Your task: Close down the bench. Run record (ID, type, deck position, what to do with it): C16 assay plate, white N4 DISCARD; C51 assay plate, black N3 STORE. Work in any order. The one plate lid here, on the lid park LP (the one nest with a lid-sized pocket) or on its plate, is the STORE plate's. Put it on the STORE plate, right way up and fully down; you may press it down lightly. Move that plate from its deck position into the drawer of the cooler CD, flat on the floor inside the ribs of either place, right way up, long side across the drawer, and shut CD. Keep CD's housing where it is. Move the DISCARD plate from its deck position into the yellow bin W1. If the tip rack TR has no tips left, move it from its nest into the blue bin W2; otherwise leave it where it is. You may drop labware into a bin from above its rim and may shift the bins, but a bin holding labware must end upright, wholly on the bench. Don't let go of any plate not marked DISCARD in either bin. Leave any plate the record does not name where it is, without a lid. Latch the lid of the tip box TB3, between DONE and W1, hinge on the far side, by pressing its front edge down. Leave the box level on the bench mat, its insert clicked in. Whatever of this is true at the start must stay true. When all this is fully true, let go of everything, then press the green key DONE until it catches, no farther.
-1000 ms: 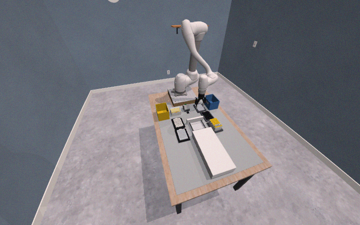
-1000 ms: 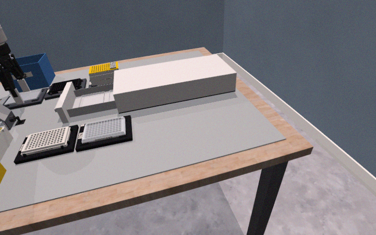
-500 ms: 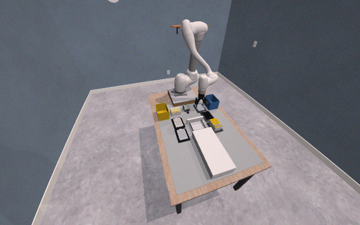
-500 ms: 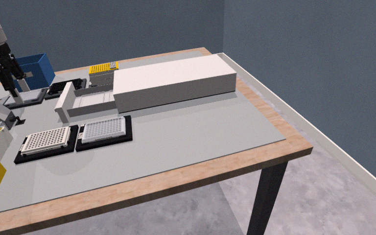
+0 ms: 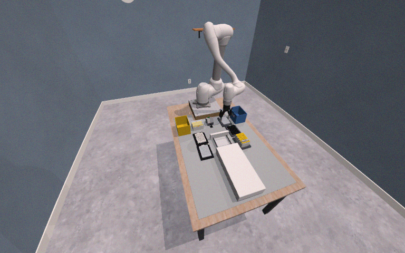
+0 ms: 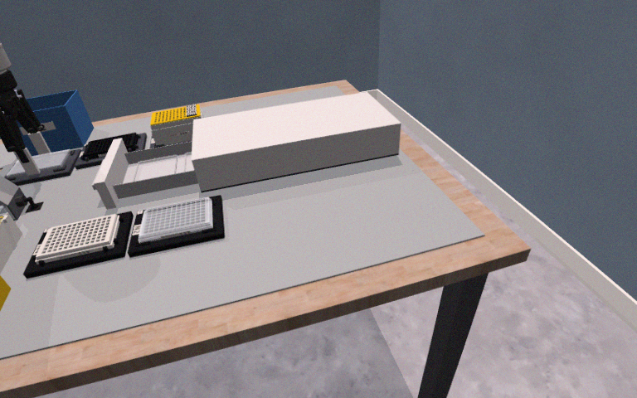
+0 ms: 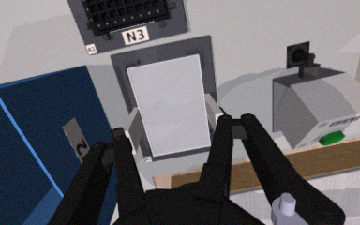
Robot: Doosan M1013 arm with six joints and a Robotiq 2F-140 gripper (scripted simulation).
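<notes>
Right now the black plate is 160 mm ahead of my hand, 50 mm to the left of it and 20 mm below it. The rest, counted from my hand: blue bin W2: 160 mm to the left, 30 mm behind; grey plate lid: 20 mm below; green DONE key: 190 mm to the right, 30 mm behind, 20 mm above.
</notes>
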